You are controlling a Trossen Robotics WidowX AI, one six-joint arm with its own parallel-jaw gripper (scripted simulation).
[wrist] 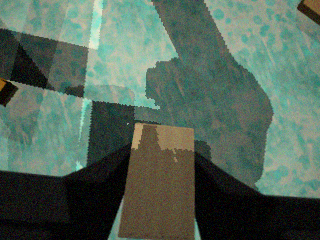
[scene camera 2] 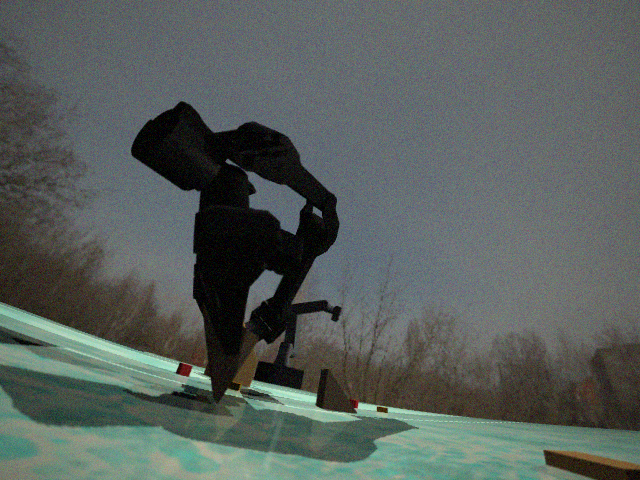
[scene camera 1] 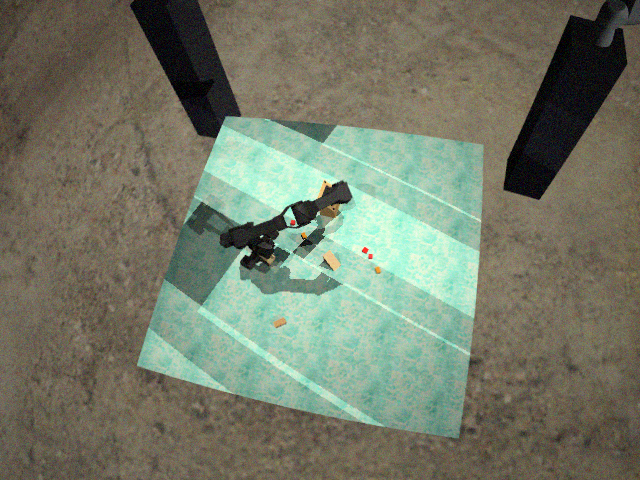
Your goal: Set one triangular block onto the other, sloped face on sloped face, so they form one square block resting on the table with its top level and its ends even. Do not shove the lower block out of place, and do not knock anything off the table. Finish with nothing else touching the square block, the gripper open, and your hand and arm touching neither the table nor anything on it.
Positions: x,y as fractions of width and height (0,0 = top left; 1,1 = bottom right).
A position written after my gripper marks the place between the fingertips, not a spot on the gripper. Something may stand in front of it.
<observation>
My gripper (scene camera 2: 0.36,0.74) holds a tan triangular block (scene camera 2: 0.35,0.77). Also in view: a tan triangular block (scene camera 2: 0.52,0.82).
My gripper shows as well in the wrist view (wrist: 0.50,0.63) and in scene camera 1 (scene camera 1: 0.42,0.54).
</observation>
